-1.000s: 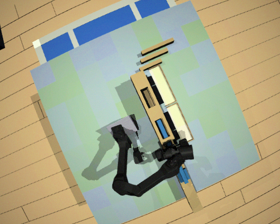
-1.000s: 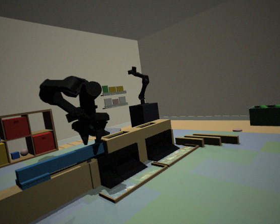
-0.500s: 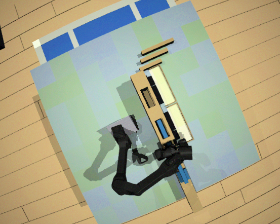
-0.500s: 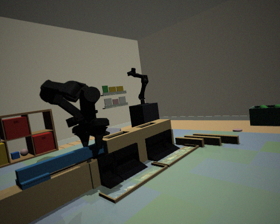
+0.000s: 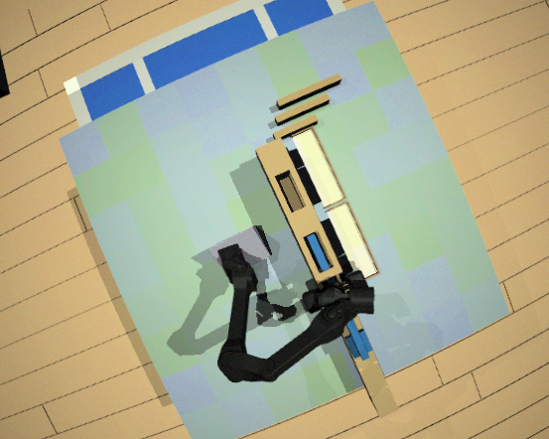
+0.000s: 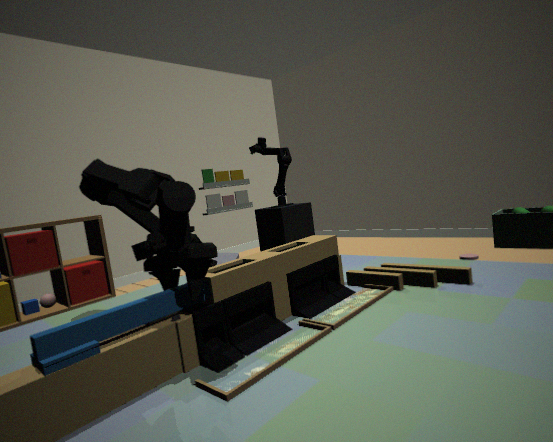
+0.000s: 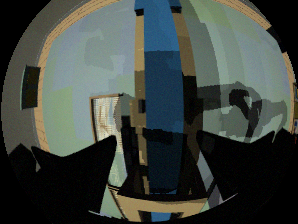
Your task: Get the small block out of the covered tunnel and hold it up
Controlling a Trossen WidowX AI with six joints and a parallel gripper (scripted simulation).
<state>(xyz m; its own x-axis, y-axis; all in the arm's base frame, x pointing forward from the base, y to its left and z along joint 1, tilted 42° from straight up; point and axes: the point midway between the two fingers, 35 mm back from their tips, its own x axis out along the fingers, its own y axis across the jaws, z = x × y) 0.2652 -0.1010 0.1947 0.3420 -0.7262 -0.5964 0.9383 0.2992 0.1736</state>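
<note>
The tan covered tunnel lies 20 mm ahead of my gripper tip, 30 mm to the left of it and 50 mm below it.
</note>
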